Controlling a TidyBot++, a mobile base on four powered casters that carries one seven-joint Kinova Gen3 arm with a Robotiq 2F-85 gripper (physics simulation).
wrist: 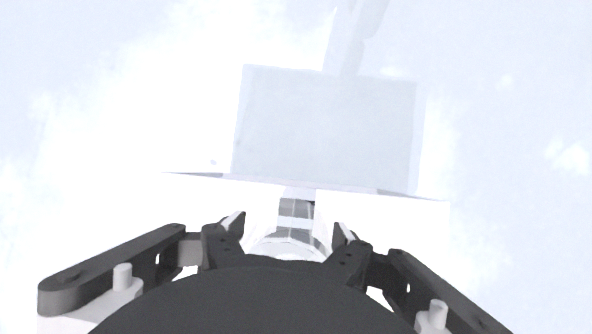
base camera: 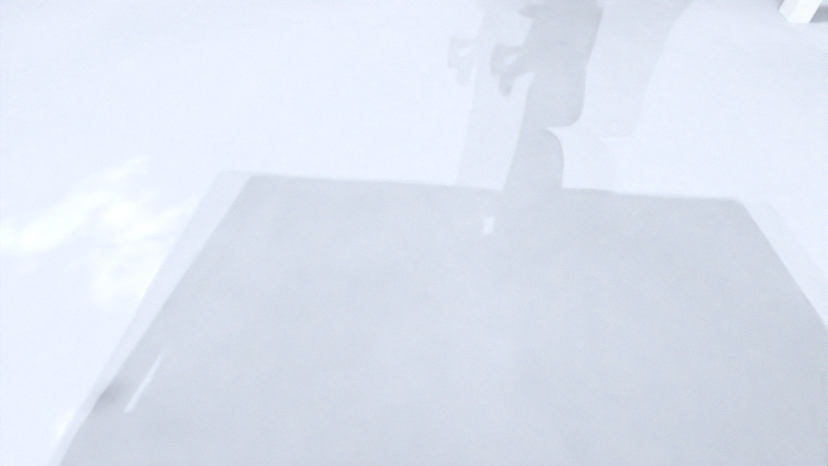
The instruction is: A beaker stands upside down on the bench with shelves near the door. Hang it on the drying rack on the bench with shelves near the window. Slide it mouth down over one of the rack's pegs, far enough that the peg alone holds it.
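Frame: origin at the arm's base, x ahead, y left, z up, level; centimetres.
Seen in the pictures: gripper, fingertip midpoint: (wrist: 288,228).
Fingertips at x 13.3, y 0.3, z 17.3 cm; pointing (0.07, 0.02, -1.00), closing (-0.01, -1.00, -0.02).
Observation:
A point is followed by its place in that frame.
The clear glass beaker (wrist: 289,246) @[x 13.6, y 0.1, z 22.1 cm] is between the two dark fingertips at the bottom middle of the wrist view; its far side and the white surface behind it show through the glass. My gripper (wrist: 288,228) @[x 13.3, y 0.3, z 17.3 cm] is shut on the beaker, with one finger on each side of it. The dark gripper body hides the lower part of the beaker, and I cannot tell from this view which way its mouth points. In the base camera view the gripper and beaker do not show, though shadows of the arm and gripper fall on the floor. The drying rack and both benches' shelves do not show.
The white top of my mobile base (wrist: 385,212) @[x 12.5, y -14.7, z -1.4 cm] lies below the gripper in the wrist view. Its grey shadow (base camera: 440,324) @[x 33.8, y -2.3, z -39.7 cm] (wrist: 327,130) @[x 33.2, y -7.9, z -39.6 cm] falls on the bright floor (base camera: 324,86) @[x 75.5, y 15.5, z -39.6 cm] (wrist: 475,45) @[x 68.8, y -57.4, z -39.7 cm]. The foot of a white leg (base camera: 801,10) @[x 113.7, y -76.5, z -37.2 cm] shows at the top right of the base camera view.

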